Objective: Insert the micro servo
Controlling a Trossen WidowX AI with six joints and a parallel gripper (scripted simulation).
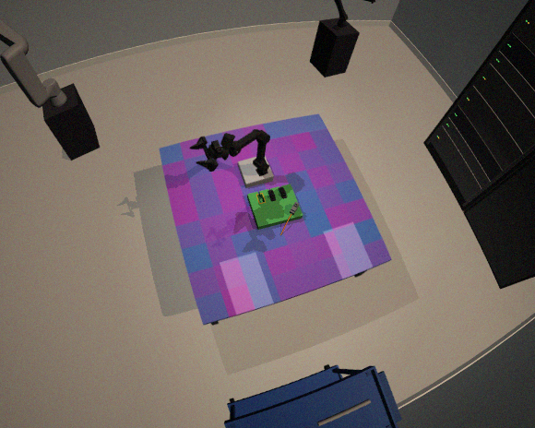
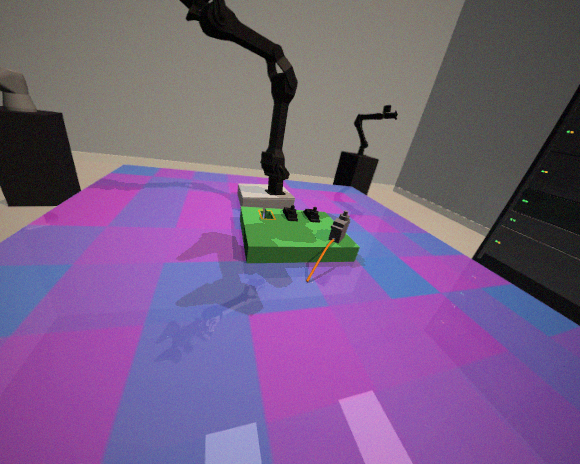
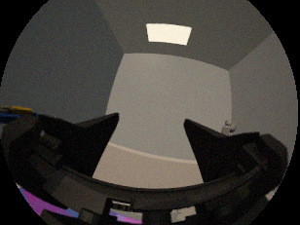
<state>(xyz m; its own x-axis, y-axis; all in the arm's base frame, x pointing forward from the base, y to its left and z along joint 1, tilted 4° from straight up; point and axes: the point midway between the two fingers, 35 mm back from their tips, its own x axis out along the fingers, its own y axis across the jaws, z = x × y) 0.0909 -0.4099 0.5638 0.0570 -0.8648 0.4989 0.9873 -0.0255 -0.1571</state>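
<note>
Right now my gripper tip is 230 mm short of the green deck, 420 mm to the right of it and 600 mm above it.
</note>
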